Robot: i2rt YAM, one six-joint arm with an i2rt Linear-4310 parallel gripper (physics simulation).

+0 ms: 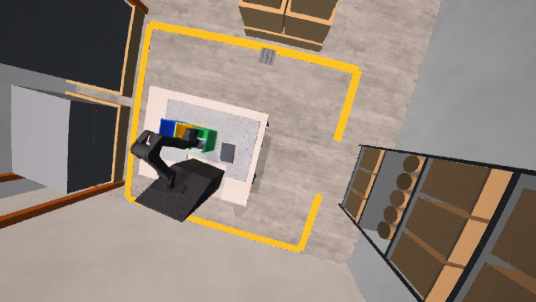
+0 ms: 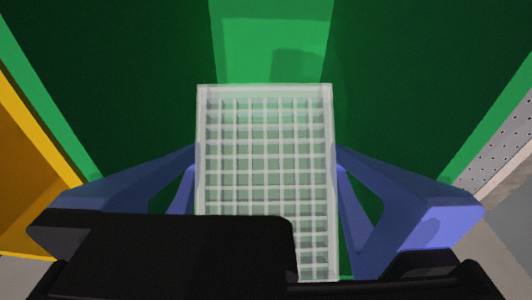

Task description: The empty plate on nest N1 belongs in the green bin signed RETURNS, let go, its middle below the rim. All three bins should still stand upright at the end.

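Where they show: gripper, fingertip midpoint: (image 1: 201, 143) (image 2: 265, 150); arm's base at its link origin: (image 1: 169, 187).
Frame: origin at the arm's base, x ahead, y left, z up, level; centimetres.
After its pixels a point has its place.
My gripper (image 1: 202, 144) @(z -26.4, x 26.8, y -9.4 cm) (image 2: 265, 150) @(z -26.4, x 26.8, y -9.4 cm) is shut on the empty plate, with its blue fingers against the two long sides. The clear, gridded plate (image 2: 265, 145) @(z -25.7, x 27.7, y -9.6 cm) shows over the inside of the green bin (image 1: 210, 140) @(z -28.7, x 28.7, y -16.2 cm) (image 2: 275, 37) @(z -38.7, x 30.8, y -11.1 cm), with dark green walls left and right of it. How deep the plate sits relative to the rim is unclear. The black gripper body hides its near left part. The orange bin (image 1: 183, 130) @(z -30.1, x 37.2, y 7.4 cm) (image 2: 30, 170) @(z -26.4, x 28.6, y 9.8 cm) stands beside the green one, and the blue bin (image 1: 167, 127) @(z -28.2, x 39.9, y 20.2 cm) beyond it. The bins look upright. The RETURNS sign and nest N1 are not readable.
A dark grey pad (image 1: 227, 152) @(z -37.7, x 17.7, y -26.5 cm) lies on the perforated table plate (image 1: 243, 125) @(z -38.8, x 40.6, y -41.1 cm) (image 2: 500, 137) @(z -38.9, x 11.9, y -41.3 cm), right of the green bin. The arm stands on a black pedestal (image 1: 172, 202) @(z 6.4, x -6.9, y -6.3 cm) at the table's front edge. Yellow floor lines (image 1: 220, 38) surround the table. Shelving with boxes (image 1: 452, 220) stands at the right.
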